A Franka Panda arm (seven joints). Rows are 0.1 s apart.
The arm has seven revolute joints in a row. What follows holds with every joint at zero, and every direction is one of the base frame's.
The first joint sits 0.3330 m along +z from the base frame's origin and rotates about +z.
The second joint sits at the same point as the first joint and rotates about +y.
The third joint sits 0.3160 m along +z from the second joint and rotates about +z.
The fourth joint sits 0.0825 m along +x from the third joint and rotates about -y.
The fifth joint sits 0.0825 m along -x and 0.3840 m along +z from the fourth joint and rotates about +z.
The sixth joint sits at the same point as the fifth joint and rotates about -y.
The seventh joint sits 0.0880 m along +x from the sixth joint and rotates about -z.
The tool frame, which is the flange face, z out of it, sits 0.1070 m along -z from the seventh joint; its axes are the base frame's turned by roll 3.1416, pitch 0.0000 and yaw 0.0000 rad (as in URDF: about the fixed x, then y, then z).
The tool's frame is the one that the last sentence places.
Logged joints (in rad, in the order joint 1, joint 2, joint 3, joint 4, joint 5, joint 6, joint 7), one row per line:
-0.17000, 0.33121, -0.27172, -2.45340, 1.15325, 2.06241, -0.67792
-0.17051, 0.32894, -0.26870, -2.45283, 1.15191, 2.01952, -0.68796
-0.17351, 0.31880, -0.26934, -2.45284, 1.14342, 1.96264, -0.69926
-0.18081, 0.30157, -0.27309, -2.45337, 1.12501, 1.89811, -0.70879
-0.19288, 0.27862, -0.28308, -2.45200, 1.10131, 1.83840, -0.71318
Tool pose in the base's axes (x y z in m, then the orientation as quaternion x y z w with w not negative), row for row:
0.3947, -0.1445, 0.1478, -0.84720, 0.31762, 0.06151, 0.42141
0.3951, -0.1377, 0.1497, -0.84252, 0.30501, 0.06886, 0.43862
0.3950, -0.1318, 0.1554, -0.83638, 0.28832, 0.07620, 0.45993
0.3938, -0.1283, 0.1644, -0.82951, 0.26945, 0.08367, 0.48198
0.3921, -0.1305, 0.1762, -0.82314, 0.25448, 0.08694, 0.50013
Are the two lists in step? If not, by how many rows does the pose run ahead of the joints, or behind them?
They are in step.
